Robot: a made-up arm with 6 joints.
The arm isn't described. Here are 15 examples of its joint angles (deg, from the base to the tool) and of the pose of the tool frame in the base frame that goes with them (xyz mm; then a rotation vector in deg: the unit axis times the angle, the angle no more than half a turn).
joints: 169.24 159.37 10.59 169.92 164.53 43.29
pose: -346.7 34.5 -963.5 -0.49 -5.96 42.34
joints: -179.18 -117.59 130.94 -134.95 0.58 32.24
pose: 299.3 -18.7 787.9 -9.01 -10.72 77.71
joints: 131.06 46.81 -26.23 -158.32 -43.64 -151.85
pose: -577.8 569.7 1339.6 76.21 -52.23 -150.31
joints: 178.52 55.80 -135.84 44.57 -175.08 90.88
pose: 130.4 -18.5 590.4 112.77 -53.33 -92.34
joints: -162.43 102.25 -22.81 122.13 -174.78 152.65
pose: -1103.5 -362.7 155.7 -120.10 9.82 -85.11
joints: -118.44 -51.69 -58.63 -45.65 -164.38 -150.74
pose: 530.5 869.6 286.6 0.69 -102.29 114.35
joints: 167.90 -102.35 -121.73 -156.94 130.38 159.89
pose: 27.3 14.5 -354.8 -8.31 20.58 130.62
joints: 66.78 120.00 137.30 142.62 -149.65 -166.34
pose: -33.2 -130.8 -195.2 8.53 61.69 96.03
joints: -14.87 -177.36 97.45 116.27 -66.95 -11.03
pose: -816.3 116.1 -197.6 -16.85 -75.09 117.85
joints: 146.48 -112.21 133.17 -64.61 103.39 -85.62
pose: 235.9 -30.1 609.9 -112.34 -1.62 -19.96
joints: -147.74 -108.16 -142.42 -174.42 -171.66 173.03
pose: -9.0 -36.5 -230.0 -98.24 -39.46 -126.91
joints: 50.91 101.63 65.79 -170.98 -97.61 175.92
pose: 329.8 480.2 -695.5 39.06 -87.76 27.21
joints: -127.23 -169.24 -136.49 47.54 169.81 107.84
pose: -208.4 -345.7 -46.0 -138.22 13.64 -40.98
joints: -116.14 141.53 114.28 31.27 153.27 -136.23
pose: 169.4 212.7 -374.7 35.98 -46.43 78.97
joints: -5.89 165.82 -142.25 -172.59 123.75 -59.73
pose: 298.7 -22.5 285.8 -97.99 -60.17 82.05
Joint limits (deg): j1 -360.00..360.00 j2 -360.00..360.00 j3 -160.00..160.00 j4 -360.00..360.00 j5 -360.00..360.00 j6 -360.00..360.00
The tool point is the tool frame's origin. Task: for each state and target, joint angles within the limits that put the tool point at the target. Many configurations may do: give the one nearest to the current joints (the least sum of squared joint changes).
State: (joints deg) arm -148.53 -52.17 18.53 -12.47 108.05 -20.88
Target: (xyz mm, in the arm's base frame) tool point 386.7 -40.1 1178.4
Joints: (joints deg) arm -182.83 -56.55 53.34 -1.36 119.77 -20.88
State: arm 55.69 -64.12 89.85 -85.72 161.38 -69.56
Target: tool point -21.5 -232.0 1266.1
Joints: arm 64.49 -37.69 49.57 -92.10 134.66 -69.56
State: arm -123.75 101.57 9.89 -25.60 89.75 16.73
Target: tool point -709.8 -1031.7 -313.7
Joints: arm -122.74 101.82 6.53 -25.51 84.28 16.73
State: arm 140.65 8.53 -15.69 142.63 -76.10 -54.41
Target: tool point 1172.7 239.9 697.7
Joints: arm 187.96 -43.79 -45.27 135.14 -73.19 -54.41
